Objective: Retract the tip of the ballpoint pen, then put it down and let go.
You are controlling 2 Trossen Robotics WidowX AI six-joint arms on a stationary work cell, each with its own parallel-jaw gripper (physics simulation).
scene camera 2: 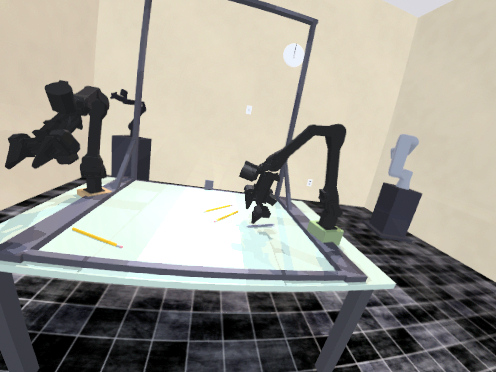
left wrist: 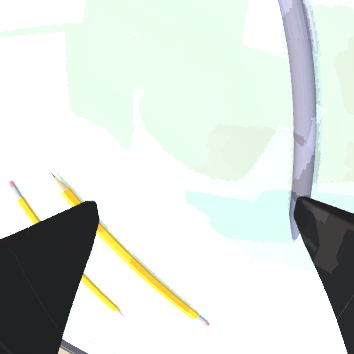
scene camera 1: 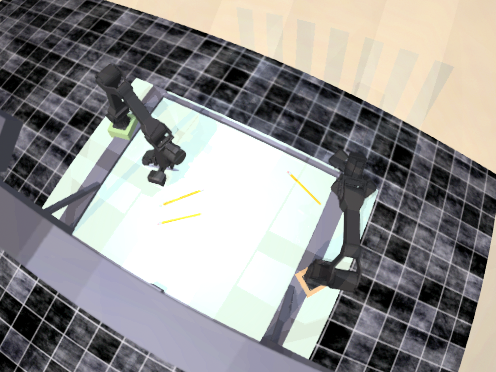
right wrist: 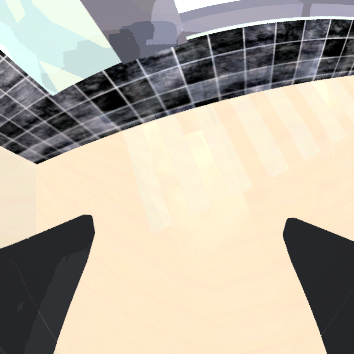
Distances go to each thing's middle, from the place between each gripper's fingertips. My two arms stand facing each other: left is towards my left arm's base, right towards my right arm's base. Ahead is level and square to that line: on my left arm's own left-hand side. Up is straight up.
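Looking at the grey ballpoint pen [left wrist: 298,29], I find it 200 mm below my right hand, 400 mm behind it and 600 mm to the left of it.
My left hand, meanwhile, is 2 cm above the grey ballpoint pen, 3 cm short of it and 5 cm to the right of it.
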